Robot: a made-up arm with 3 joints. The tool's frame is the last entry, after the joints.
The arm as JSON. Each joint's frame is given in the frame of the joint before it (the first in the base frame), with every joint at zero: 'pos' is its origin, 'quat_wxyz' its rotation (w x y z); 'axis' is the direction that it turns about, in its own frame. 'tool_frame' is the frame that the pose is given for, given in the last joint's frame.
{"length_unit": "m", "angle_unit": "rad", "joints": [
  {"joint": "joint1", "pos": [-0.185, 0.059, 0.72], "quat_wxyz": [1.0, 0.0, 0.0, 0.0], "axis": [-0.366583, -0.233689, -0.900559]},
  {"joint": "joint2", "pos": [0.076, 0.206, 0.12], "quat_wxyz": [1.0, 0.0, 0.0, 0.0], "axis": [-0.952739, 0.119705, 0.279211]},
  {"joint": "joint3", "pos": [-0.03, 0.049, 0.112], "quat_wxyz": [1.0, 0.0, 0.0, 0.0], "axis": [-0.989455, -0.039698, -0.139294]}
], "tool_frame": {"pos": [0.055, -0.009, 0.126], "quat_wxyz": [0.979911, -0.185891, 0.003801, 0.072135]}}
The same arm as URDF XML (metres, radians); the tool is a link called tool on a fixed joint. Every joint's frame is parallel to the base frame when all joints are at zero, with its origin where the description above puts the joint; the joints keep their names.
<robot name="arm">
  <joint name="tool_joint" type="fixed">
    <parent link="link3"/>
    <child link="tool"/>
    <origin xyz="0.055 -0.009 0.126" rpy="-0.3725 0.0343 0.1405"/>
  </joint>
  <joint name="joint3" type="continuous">
    <parent link="link2"/>
    <child link="link3"/>
    <origin xyz="-0.03 0.049 0.112" rpy="0 0 0"/>
    <axis xyz="-0.989455 -0.039698 -0.139294"/>
  </joint>
  <joint name="joint2" type="continuous">
    <parent link="link1"/>
    <child link="link2"/>
    <origin xyz="0.076 0.206 0.12" rpy="0 0 0"/>
    <axis xyz="-0.952739 0.119705 0.279211"/>
  </joint>
  <joint name="joint1" type="continuous">
    <parent link="base_link"/>
    <child link="link1"/>
    <origin xyz="-0.185 0.059 0.72" rpy="0 0 0"/>
    <axis xyz="-0.366583 -0.233689 -0.900559"/>
  </joint>
  <link name="base_link"/>
  <link name="link1"/>
  <link name="link2"/>
  <link name="link3"/>
  <link name="tool"/>
</robot>

